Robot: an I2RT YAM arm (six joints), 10 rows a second.
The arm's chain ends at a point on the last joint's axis. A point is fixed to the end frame.
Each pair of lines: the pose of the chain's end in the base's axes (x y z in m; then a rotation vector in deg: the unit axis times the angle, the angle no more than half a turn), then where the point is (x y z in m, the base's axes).
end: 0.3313 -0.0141 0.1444 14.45 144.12 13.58
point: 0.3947 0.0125 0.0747
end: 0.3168 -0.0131 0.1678 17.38 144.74 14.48
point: 0.3798 0.0131 0.0975
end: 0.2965 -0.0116 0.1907 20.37 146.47 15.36
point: 0.3575 0.0146 0.1187
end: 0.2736 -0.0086 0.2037 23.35 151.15 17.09
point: 0.3284 0.0193 0.1275
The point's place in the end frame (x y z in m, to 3 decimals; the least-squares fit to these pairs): -0.007 0.018 0.096
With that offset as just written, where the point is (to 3 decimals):
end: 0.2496 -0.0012 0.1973 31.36 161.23 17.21
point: 0.290 0.027 0.113
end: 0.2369 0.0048 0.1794 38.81 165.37 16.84
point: 0.270 0.032 0.091
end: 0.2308 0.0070 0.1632 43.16 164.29 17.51
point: 0.265 0.034 0.075
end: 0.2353 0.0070 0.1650 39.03 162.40 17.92
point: 0.273 0.034 0.079
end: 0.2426 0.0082 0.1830 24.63 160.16 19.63
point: 0.284 0.041 0.100
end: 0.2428 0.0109 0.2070 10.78 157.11 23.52
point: 0.286 0.051 0.129
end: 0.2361 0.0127 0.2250 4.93 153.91 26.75
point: 0.281 0.059 0.151
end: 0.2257 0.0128 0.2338 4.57 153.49 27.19
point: 0.271 0.059 0.161
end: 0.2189 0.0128 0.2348 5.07 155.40 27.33
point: 0.262 0.059 0.160
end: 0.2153 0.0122 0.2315 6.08 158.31 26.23
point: 0.255 0.057 0.154
